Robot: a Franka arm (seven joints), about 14 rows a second.
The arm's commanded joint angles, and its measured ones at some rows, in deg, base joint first. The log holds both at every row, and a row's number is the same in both.
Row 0, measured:
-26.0 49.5 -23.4 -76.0 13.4 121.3 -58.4
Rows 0 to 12, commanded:
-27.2 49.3 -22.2 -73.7 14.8 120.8 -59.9
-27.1 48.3 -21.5 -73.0 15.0 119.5 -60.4
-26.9 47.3 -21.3 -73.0 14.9 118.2 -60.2
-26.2 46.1 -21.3 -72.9 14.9 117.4 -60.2
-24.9 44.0 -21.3 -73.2 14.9 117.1 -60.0
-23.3 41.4 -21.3 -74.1 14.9 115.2 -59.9
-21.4 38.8 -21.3 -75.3 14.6 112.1 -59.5
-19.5 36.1 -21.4 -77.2 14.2 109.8 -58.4
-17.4 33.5 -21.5 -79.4 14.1 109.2 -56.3
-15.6 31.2 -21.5 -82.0 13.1 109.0 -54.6
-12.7 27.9 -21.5 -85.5 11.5 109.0 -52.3
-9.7 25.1 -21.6 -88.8 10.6 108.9 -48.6
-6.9 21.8 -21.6 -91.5 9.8 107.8 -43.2
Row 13, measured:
-12.1 30.1 -21.3 -81.9 12.1 107.9 -50.1
